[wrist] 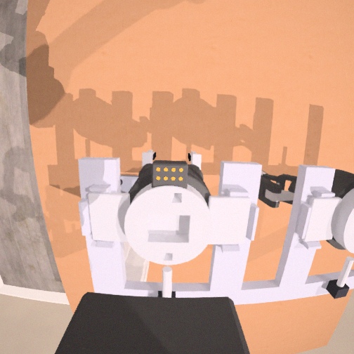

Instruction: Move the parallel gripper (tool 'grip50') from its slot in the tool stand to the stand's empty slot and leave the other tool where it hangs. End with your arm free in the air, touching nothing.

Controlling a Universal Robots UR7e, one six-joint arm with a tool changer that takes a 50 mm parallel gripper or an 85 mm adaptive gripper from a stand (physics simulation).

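The parallel gripper (172, 156) hangs in the left slot of the light tool stand (240, 187), between two posts. Its white round coupling plate (142, 240) faces the camera, with side tabs on the slot supports and a dark contact block with gold pins on its far side. Its two small fingers stand apart with no object between them. A black part of my arm (152, 325) shows at the bottom edge, apart from the plate in the picture. The other tool (345, 182), dark and partly cut off, hangs in the neighbouring slot at the right. The stand's empty slot does not show directly.
White pins on black blocks, one pin (167, 282) below the left tool and another pin (345, 272) at the right, stand along the stand's base. The stand's shadow falls on the orange table top (225, 50). A grey surface (15, 200) lies at the left.
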